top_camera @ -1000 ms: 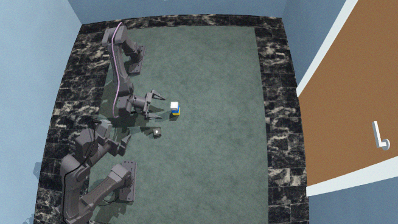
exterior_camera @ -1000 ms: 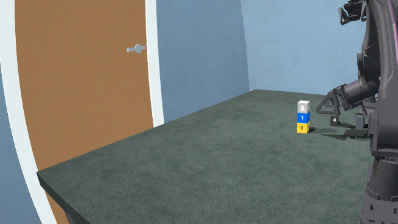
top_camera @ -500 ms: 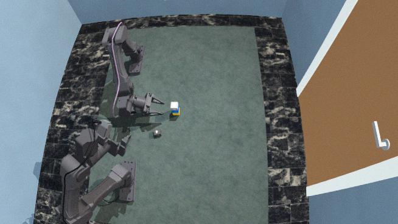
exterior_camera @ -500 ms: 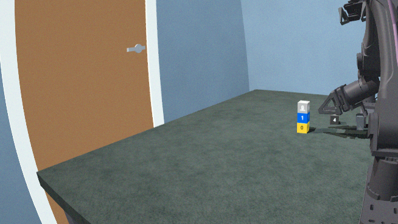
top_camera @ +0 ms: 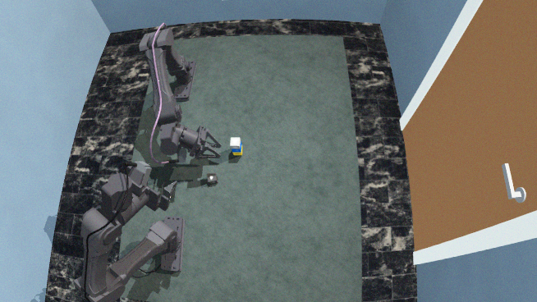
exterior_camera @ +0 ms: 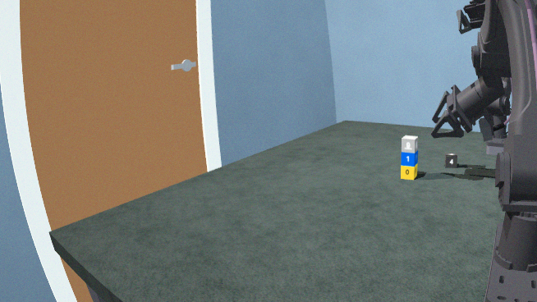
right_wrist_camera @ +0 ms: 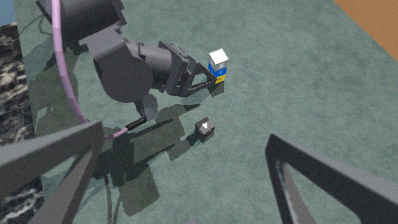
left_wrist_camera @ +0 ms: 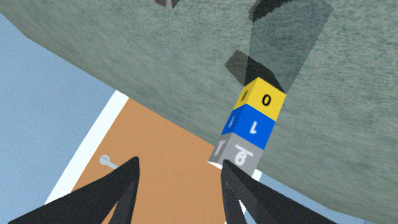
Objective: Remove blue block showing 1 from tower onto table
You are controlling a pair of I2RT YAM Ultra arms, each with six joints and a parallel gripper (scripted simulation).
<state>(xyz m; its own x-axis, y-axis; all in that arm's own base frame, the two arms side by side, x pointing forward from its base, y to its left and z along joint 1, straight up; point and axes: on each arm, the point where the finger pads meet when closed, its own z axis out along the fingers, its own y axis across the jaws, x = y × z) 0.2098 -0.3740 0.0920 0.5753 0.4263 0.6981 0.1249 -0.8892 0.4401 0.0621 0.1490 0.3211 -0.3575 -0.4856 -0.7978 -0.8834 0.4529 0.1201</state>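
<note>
Now: the white block 6 cm ahead of my left hand, 4 cm to the left of it and 3 cm below it. Also, from my left hand: yellow block marked 0: 6 cm ahead, 4 cm to the left, 9 cm below; then blue block showing 1: 6 cm ahead, 4 cm to the left, 6 cm below; then small dark block showing 4: 4 cm behind, 7 cm to the right, 9 cm below.
The blue block showing 1 lies 300 mm below my right hand, 210 mm to the left of it and 170 mm ahead of it. From my right hand the other things lie so: yellow block marked 0: 330 mm below, 210 mm to the left, 170 mm ahead; white block: 270 mm below, 210 mm to the left, 170 mm ahead; small dark block showing 4: 330 mm below, 100 mm to the left, 70 mm ahead.
</note>
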